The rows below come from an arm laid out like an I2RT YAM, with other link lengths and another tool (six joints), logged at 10 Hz.
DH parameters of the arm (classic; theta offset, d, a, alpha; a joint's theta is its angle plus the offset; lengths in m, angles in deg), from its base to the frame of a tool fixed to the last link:
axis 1: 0 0.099 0.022 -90
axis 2: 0 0 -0.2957 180
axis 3: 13.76 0 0.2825 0
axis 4: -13.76 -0.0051 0.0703 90
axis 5: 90 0.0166 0 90
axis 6: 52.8 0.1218 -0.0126 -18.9
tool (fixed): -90 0.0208 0 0
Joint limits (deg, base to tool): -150..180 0..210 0..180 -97..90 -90..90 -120..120
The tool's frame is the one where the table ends.
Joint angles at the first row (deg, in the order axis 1, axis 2, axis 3, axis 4, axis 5, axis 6):
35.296, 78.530, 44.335, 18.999, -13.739, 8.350
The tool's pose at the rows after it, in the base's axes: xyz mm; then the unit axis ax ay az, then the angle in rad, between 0 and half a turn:
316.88, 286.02, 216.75, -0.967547, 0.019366, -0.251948, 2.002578
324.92, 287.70, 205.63, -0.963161, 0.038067, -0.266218, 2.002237
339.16, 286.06, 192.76, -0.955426, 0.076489, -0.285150, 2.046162
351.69, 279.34, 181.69, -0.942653, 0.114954, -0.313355, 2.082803
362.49, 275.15, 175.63, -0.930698, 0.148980, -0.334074, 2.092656
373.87, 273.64, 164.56, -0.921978, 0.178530, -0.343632, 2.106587
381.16, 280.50, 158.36, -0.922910, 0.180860, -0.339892, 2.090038
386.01, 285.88, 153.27, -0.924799, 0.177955, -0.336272, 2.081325
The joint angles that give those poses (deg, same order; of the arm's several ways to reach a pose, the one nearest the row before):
35.335, 79.968, 40.659, 27.165, -13.661, 9.084
35.681, 82.592, 39.729, 31.458, -11.227, 9.975
36.046, 85.477, 40.215, 32.820, -6.077, 10.316
36.081, 87.765, 39.716, 35.632, -0.766, 10.721
36.091, 89.934, 39.742, 38.385, 3.128, 12.063
36.046, 93.053, 40.363, 40.559, 6.100, 13.390
36.061, 95.919, 41.613, 42.433, 5.590, 14.238
36.041, 97.991, 42.562, 43.651, 4.907, 14.439

